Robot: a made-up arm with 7 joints. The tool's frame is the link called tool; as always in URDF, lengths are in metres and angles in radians.
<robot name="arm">
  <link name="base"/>
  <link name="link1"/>
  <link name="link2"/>
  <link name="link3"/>
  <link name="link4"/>
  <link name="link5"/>
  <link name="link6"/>
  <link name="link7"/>
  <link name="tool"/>
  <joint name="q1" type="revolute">
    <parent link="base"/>
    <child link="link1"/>
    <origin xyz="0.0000 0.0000 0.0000" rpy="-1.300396 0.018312 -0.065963"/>
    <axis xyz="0 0 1"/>
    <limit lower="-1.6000" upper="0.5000"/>
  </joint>
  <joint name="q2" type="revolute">
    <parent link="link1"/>
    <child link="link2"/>
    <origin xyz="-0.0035 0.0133 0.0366" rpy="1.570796 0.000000 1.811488"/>
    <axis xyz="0 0 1"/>
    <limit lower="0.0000" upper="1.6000"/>
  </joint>
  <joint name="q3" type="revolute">
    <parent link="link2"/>
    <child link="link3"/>
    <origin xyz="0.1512 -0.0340 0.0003" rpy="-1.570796 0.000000 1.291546"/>
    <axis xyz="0 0 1"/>
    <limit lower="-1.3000" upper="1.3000"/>
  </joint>
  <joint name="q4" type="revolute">
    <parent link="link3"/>
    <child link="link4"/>
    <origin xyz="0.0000 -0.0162 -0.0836" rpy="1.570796 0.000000 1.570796"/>
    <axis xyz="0 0 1"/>
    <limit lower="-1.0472" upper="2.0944"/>
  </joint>
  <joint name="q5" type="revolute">
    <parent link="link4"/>
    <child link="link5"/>
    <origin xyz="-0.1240 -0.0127 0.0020" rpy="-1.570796 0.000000 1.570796"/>
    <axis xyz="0 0 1"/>
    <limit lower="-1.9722" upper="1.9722"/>
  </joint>
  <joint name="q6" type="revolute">
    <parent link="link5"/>
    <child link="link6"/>
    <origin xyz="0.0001 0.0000 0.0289" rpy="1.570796 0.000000 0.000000"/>
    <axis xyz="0 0 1"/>
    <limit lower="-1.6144" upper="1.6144"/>
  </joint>
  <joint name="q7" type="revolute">
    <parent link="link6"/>
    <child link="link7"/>
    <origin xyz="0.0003 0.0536 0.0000" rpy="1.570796 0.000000 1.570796"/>
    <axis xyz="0 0 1"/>
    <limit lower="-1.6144" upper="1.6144"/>
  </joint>
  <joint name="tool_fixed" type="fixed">
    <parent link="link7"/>
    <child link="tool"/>
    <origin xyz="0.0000 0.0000 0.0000" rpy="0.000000 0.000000 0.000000"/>
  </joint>
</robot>
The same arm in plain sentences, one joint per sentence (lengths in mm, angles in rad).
The arm has seven revolute joints in a row. What follows holds with every joint at zero, and every direction is one of the base frame's.
The first joint sits at the same point as the base frame's origin and turns about the direction (0.068403, 0.961235, 0.26711), from -1.6 to 0.5 rad.
The second joint sits 1 mm along -x and 39 mm along +y and 3 mm along -z from the first joint and turns about the direction (0.968889, -0.0002, -0.247497), from 0 to 1.6 rad.
The third joint sits 38 mm along -x and 9 mm along +y and 150 mm along -z from the second joint and turns about the direction (0.247497, -0.0001, 0.968889), from -1.3 to 1.3 rad.
The fourth joint sits 5 mm along -x and 85 mm along -z from the third joint and turns about the direction (0.0002, 1, 0), from -1.0472 to 2.0944 rad.
The fifth joint sits 117 mm along +x and 2 mm along +y and 43 mm along -z from the fourth joint and turns about the direction (0.968889, -0.0002, -0.247497), from -1.9722 to 1.9722 rad.
The sixth joint sits 28 mm along +x and 7.1 mm along -z from the fifth joint and turns about the direction (0.0002, 1, 0), from -1.6144 to 1.6144 rad.
The seventh joint sits 52 mm along +x and 13 mm along -z from the sixth joint and turns about the direction (0.247497, -0.0001, 0.968889), from -1.6144 to 1.6144 rad.
The tool frame, which is the frame that the pose is given for, sits at the same point as the seventh joint; its axes are the base frame's turned by roll 0, pitch 0.2501 and yaw -0.0002 rad (as in URDF: about the fixed x, then y, then z).

